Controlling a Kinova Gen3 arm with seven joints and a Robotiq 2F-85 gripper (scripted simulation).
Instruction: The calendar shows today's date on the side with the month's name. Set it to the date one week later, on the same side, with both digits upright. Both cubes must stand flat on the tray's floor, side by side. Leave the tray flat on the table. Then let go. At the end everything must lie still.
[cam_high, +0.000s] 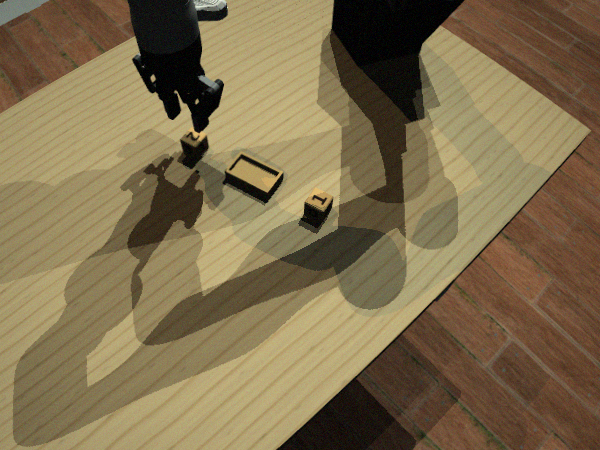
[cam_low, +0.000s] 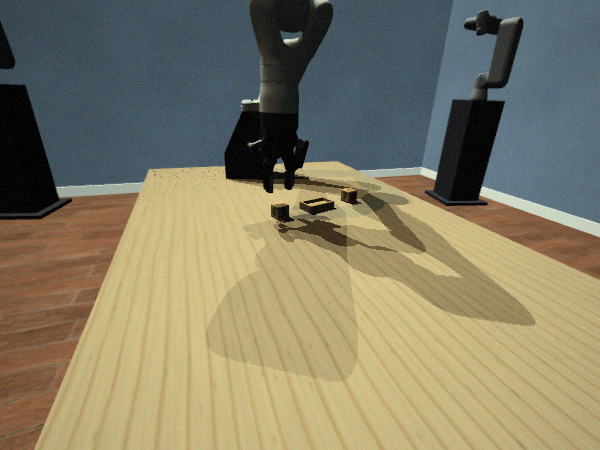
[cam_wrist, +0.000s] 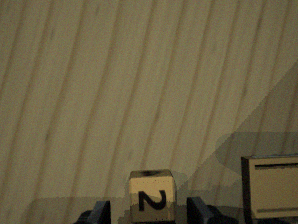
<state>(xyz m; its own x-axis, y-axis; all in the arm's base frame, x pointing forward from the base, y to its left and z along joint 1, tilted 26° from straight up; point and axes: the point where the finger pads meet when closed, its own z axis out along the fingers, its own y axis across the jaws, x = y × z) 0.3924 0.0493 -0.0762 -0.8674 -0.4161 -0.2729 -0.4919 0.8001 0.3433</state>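
Now: hand 6 cm above the cube. From my hand the other things lie so: wooden tray (6 cm behind, 9 cm to the left, 7 cm below).
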